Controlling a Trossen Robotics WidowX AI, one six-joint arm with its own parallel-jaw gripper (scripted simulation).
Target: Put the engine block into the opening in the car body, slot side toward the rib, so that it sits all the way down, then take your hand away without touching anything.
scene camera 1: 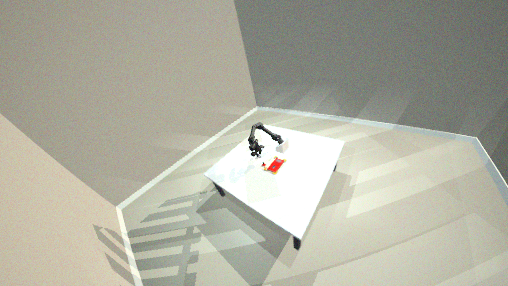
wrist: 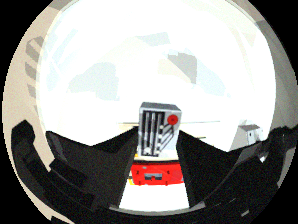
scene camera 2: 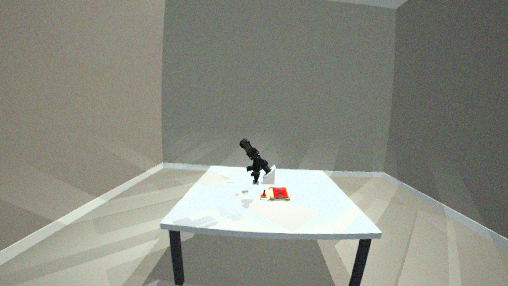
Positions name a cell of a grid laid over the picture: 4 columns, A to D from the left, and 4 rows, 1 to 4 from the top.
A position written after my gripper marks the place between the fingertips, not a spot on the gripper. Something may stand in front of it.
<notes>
My gripper (wrist: C3) carries an engine block (wrist: C3). Also in view: a car body (wrist: B4).
</notes>
